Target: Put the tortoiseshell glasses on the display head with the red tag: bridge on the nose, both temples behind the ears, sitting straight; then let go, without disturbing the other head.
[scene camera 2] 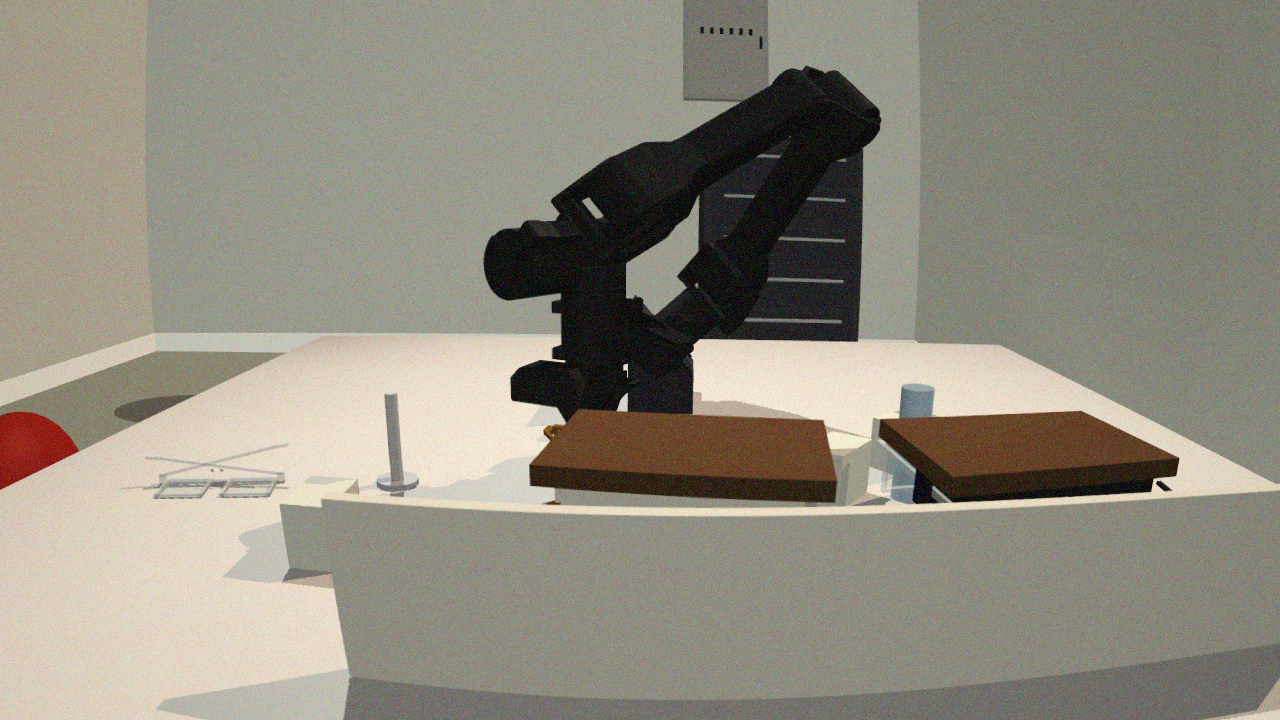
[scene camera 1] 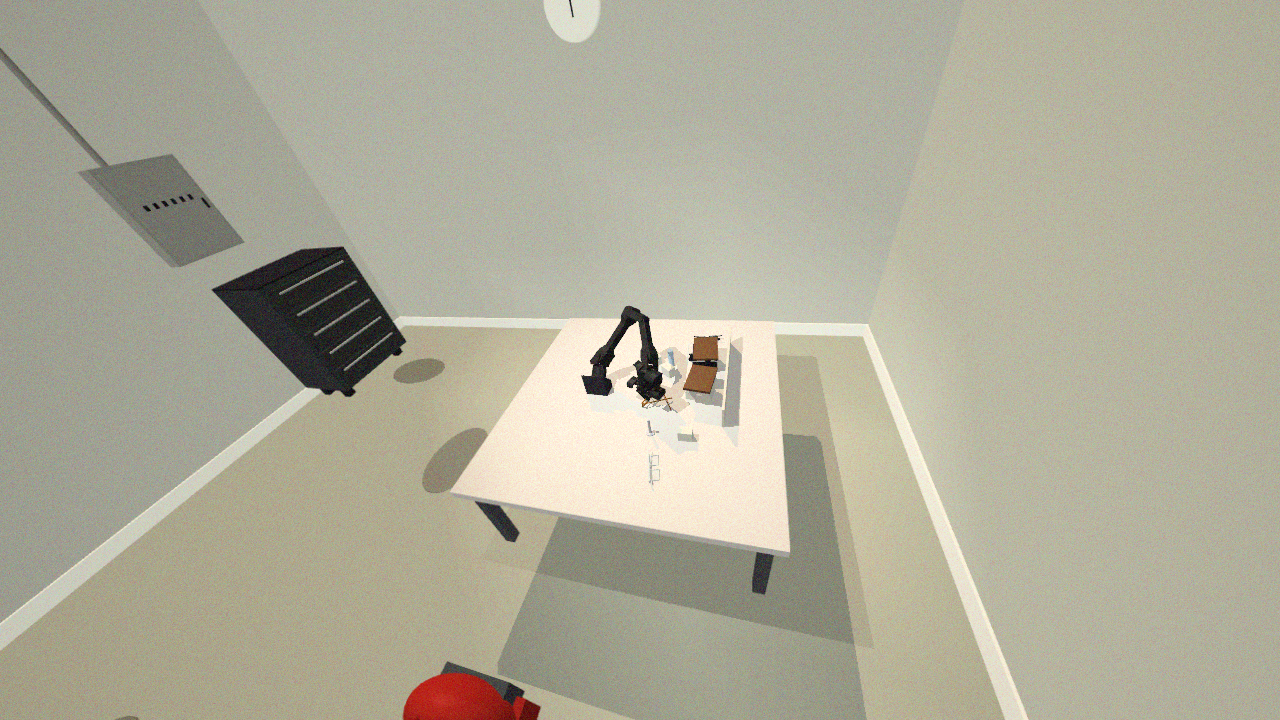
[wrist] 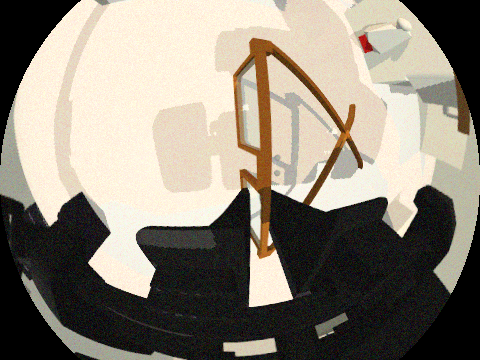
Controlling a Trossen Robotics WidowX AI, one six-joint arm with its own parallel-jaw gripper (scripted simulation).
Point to a curved white wall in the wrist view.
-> At 439, 138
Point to a curved white wall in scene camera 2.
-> At 658, 603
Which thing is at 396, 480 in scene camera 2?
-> A round base.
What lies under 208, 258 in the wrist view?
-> The gripper.
